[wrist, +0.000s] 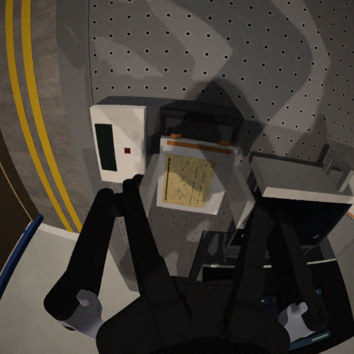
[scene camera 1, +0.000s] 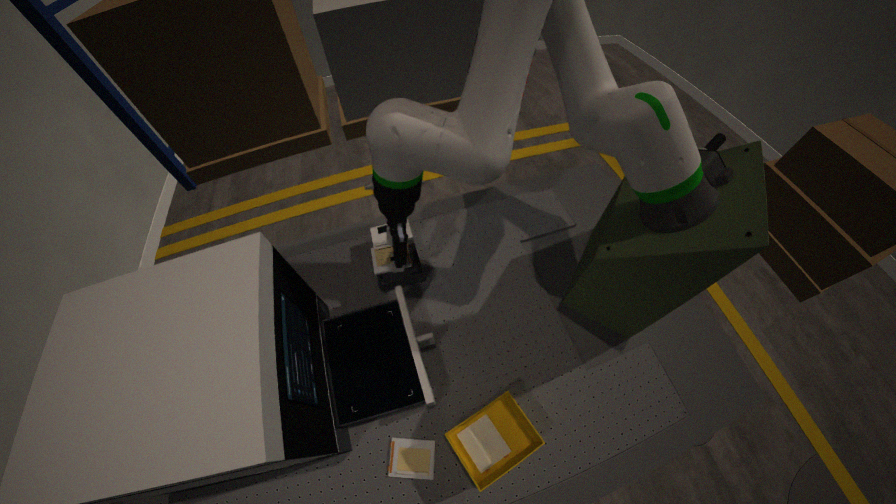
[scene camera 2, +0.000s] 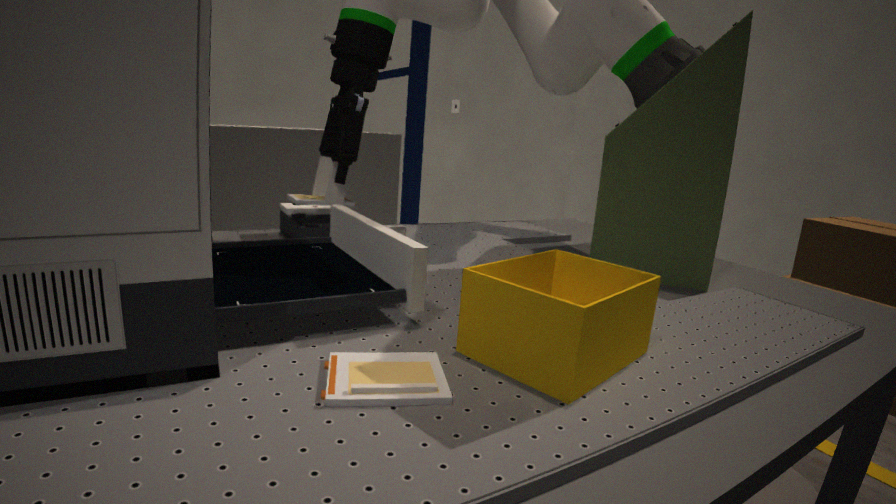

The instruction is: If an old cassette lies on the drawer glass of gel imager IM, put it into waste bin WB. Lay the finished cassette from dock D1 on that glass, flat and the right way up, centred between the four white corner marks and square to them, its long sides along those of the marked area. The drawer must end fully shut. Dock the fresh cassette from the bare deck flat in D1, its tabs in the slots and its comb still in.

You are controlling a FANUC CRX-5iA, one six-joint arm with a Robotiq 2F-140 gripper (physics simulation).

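Note:
My gripper [scene camera 1: 401,258] [scene camera 2: 328,195] [wrist: 194,171] is shut on the finished cassette [scene camera 1: 383,256] [scene camera 2: 305,198] [wrist: 190,180], pale fingertips at two opposite sides. The cassette is face up, about level, slightly above dock D1 [scene camera 2: 304,224] [wrist: 119,142]; its orange tabs show in the wrist view. The drawer of gel imager IM [scene camera 1: 156,363] is open. Its dark glass [scene camera 1: 369,363] [scene camera 2: 288,275] carries white corner marks and no cassette. A pale old cassette [scene camera 1: 483,441] lies in yellow waste bin WB [scene camera 1: 516,421] [scene camera 2: 520,329]. The fresh cassette [scene camera 1: 411,458] [scene camera 2: 391,379] lies flat on the deck, orange strip at its left.
The upright drawer front [scene camera 1: 414,347] [scene camera 2: 375,250] [wrist: 300,182] stands between the glass and its handle [scene camera 1: 426,340], close to the dock. The imager's tall housing rises left of the drawer. The green arm pedestal [scene camera 1: 651,288] [scene camera 2: 670,162] stands at the right on the perforated deck [scene camera 1: 614,388].

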